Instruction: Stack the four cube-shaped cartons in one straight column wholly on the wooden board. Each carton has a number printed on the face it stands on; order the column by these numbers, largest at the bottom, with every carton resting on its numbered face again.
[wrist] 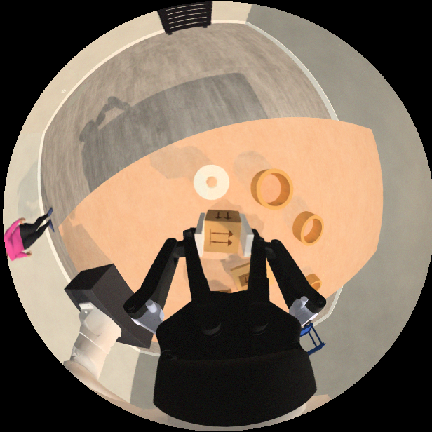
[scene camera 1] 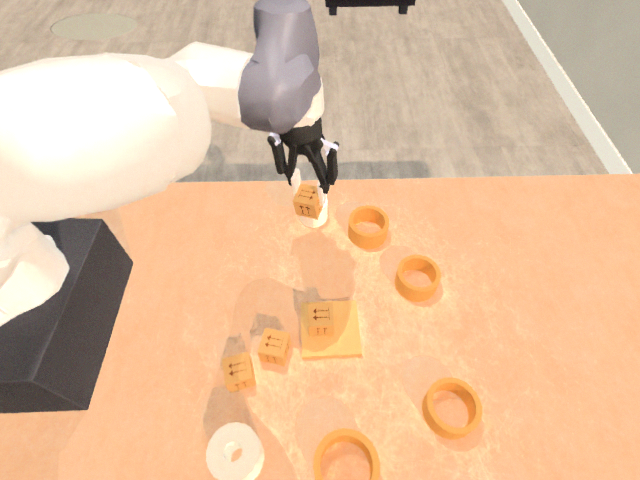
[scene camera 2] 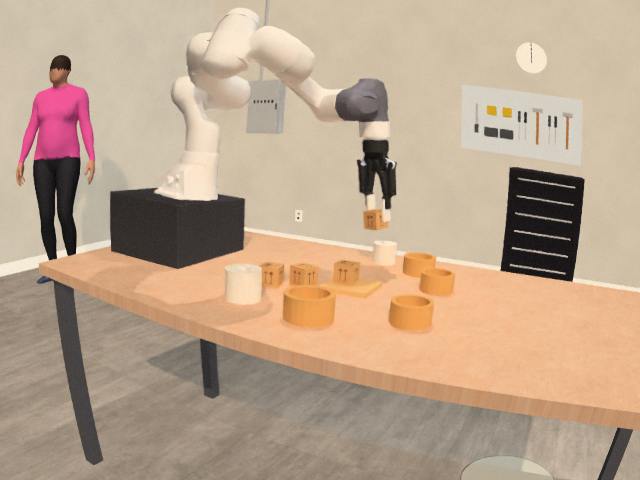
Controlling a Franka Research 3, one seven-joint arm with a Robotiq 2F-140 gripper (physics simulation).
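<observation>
My gripper is shut on a carton, held in the air near the far table edge above a white roll. Arrows show on its top and one side. A second carton stands on the wooden board; fingers partly hide it in the wrist view. A third carton stands on the table beside the board. The fourth carton stands farther from the board. The numbered faces do not show.
The white roll stands below the held carton. Another white roll stands near the fourth carton. Several orange rings, including one beside the far roll, stand around the board.
</observation>
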